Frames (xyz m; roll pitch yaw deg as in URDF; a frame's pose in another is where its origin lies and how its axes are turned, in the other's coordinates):
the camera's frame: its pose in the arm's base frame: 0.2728 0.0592 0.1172 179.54 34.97 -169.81
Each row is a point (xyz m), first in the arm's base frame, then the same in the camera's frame.
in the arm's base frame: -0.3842 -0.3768 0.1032
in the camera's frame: 0.6011 -0.3096 -0.4059
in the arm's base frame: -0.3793 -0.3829 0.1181
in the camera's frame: 0.5895 -0.3164 -0.4160
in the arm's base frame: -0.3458 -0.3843 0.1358
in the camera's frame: 0.5526 -0.3238 -0.4118
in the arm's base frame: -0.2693 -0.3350 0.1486
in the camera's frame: 0.4764 -0.2891 -0.3738
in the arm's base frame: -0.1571 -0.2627 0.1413
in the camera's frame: 0.3796 -0.2384 -0.2968
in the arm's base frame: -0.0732 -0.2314 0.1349
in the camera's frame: 0.3110 -0.2229 -0.2409
